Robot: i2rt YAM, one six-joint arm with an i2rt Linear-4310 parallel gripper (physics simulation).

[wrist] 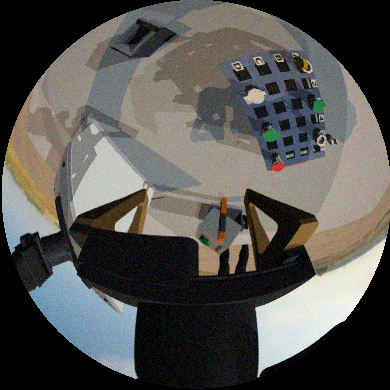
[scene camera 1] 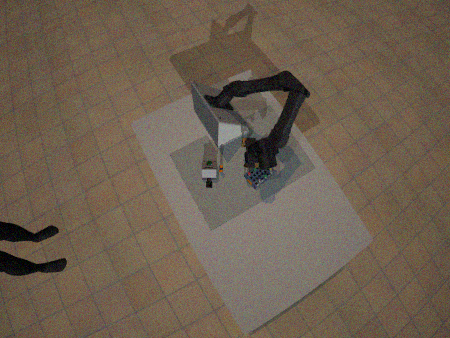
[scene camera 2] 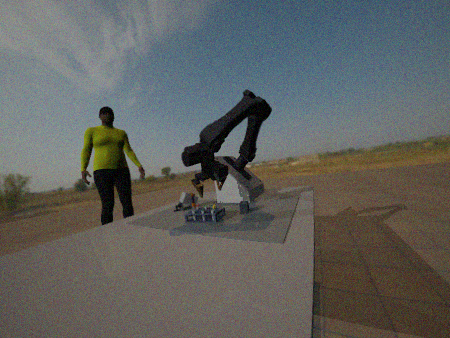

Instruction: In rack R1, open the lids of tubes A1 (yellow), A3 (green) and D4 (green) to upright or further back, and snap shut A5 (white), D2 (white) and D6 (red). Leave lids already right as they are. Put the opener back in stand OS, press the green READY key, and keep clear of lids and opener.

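Where they show: gripper, fingertip midpoint: point(wrist: 195, 193) point(scene camera 1: 243, 156) point(scene camera 2: 210, 193); arm's base, origin of the base link: point(wrist: 69, 243) point(scene camera 1: 218, 103) point(scene camera 2: 237, 168).
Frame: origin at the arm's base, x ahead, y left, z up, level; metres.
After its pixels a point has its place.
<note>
Rack R1 point(scene camera 1: 258, 177) {x 0.393, y -0.009, z -0.141 m} point(scene camera 2: 205, 215) {x 0.410, y 0.032, z -0.148 m} point(wrist: 287, 95) {x 0.380, y 0.028, z -0.140 m} is blue. In the wrist view A1's yellow lid point(wrist: 301, 62) shows beside a pale ring; its angle is unclear. A3's green lid point(wrist: 318, 104) {x 0.407, y 0.023, z -0.128 m}, D4's green lid point(wrist: 271, 134) {x 0.352, y -0.003, z -0.128 m}, D2's white lid point(wrist: 256, 95) {x 0.348, y 0.035, z -0.128 m} and D6's red lid point(wrist: 277, 166) {x 0.354, y -0.041, z -0.126 m} show as coloured discs, exact angles unclear. A5's pale ring point(wrist: 321, 140) {x 0.414, y -0.020, z -0.133 m} has its lid folded outward, open. The orange-black opener point(scene camera 1: 221, 169) {x 0.264, y -0.147, z -0.124 m} point(wrist: 223, 220) {x 0.263, y -0.138, z -0.123 m} stands upright near the grey box; its stand is not distinct. The green READY key point(scene camera 1: 209, 163) {x 0.215, y -0.186, z -0.099 m} point(wrist: 205, 241) {x 0.217, y -0.176, z -0.100 m} is on that box. My gripper point(scene camera 2: 210, 186) {x 0.273, y -0.025, z -0.096 m} point(wrist: 195, 193) {x 0.273, y -0.025, z -0.096 m} is open, empty, above the mat near the rack.
The grey box point(scene camera 1: 209, 173) point(wrist: 219, 230) stands beside the opener. A dark hollow block point(scene camera 2: 244, 206) {x 0.310, y 0.142, z -0.144 m} point(wrist: 144, 38) stands on the mat. A large pale sloped panel point(scene camera 1: 206, 116) {x 0.017, y -0.082, z -0.029 m} point(wrist: 97, 170) {x 0.136, y 0.036, z -0.121 m} rises by the arm's base. A person point(scene camera 2: 106, 150) in yellow stands beyond the table.
</note>
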